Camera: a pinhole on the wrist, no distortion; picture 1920 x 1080 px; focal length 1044.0 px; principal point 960.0 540.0 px. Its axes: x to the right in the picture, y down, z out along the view. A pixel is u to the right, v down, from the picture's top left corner.
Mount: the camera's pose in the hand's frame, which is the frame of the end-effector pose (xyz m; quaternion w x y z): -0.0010 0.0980 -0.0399 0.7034 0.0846 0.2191 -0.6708
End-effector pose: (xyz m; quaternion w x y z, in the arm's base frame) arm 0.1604 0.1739 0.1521 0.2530 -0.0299 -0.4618 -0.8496
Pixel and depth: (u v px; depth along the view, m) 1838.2 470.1 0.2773
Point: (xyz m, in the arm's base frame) 0.0038 0.3511 0.0494
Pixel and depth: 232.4 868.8 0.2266
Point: 0.0934 0.2328 0.4258
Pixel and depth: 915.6 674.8 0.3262
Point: 0.0152 0.3403 0.3081
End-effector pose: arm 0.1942 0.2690 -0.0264 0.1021 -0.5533 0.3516 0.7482
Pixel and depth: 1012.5 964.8 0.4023
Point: -0.0662 0.4453 -0.2310
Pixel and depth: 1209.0 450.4 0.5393
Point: 0.0077 0.6862 -0.1257
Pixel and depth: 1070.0 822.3 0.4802
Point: -0.0729 0.5352 -0.2320
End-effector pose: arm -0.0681 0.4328 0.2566 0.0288 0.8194 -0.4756 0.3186
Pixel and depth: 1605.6 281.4 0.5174
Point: 0.4082 0.5713 0.1048
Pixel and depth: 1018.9 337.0 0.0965
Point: -0.0862 0.3886 0.2057
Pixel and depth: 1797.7 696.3 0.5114
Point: 0.4873 0.4806 0.2936
